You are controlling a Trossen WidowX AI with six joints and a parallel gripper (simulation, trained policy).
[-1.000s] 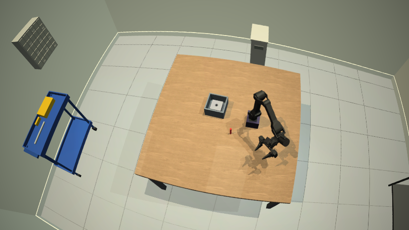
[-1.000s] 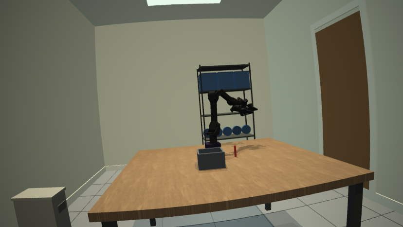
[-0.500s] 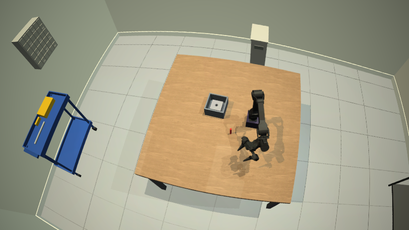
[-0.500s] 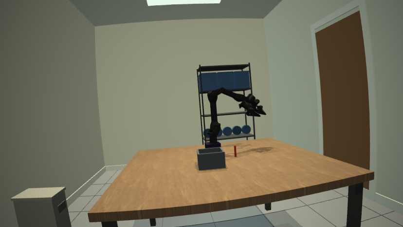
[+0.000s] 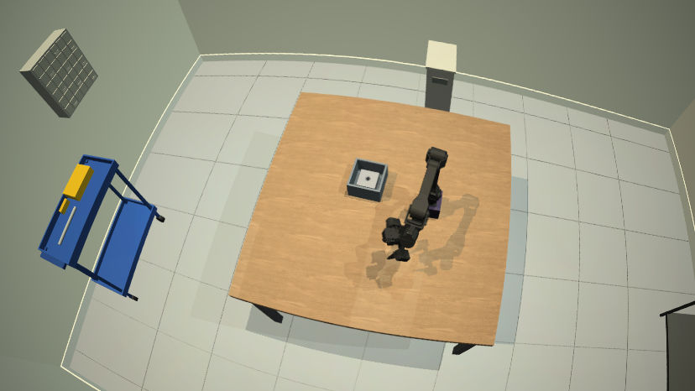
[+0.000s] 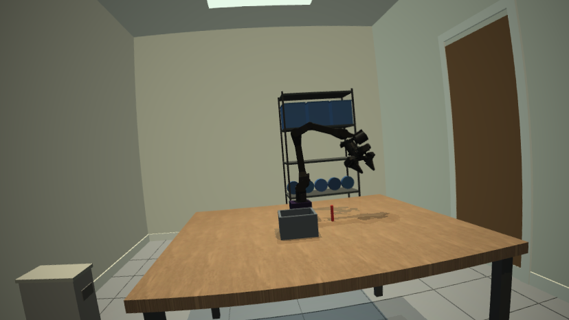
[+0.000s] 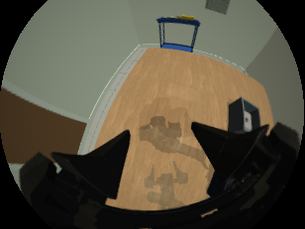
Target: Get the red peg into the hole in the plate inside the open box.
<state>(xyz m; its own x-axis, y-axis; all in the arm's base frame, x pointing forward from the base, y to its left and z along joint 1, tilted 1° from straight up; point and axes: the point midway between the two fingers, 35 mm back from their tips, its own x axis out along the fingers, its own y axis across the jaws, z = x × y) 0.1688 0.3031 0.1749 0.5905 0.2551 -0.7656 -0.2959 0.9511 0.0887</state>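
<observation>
Now: gripper tip 2 cm past the red peg, 21 cm to the left of it and 19 cm above it. The rest, counted from my gripper tip: pale plate 11 cm ahead, 43 cm to the right, 18 cm below; grey box 11 cm ahead, 43 cm to the right, 20 cm below.
</observation>
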